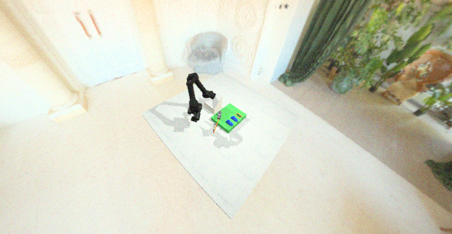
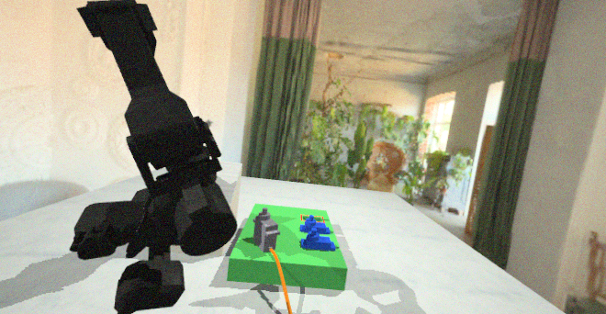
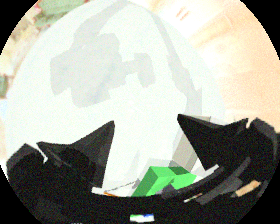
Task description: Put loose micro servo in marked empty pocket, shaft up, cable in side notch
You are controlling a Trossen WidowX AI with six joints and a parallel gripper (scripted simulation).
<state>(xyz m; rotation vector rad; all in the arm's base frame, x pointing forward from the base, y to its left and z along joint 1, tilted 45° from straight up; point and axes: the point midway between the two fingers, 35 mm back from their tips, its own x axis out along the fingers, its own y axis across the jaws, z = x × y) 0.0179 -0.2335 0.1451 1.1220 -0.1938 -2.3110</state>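
The green deck is 25 cm to the left of my gripper tip, 21 cm ahead of it and 5 cm below it.
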